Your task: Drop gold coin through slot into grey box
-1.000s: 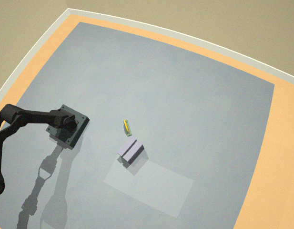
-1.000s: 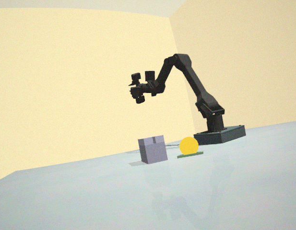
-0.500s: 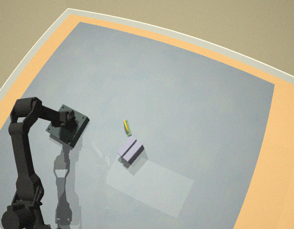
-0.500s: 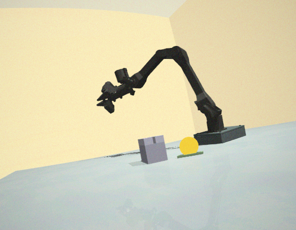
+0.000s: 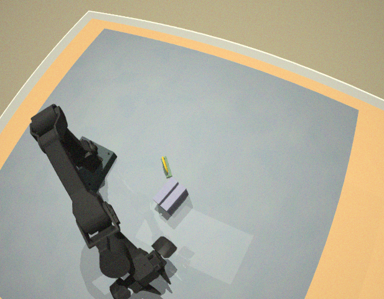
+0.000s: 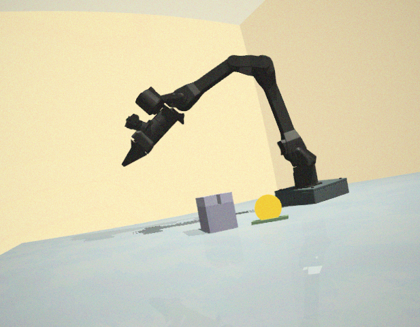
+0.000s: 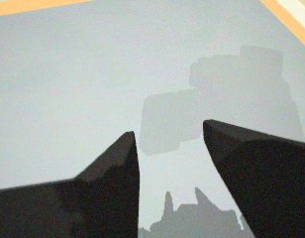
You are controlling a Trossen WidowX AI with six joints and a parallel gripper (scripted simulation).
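The gold coin is 320 mm to the left of my gripper tip, 230 mm behind it and 170 mm below it.
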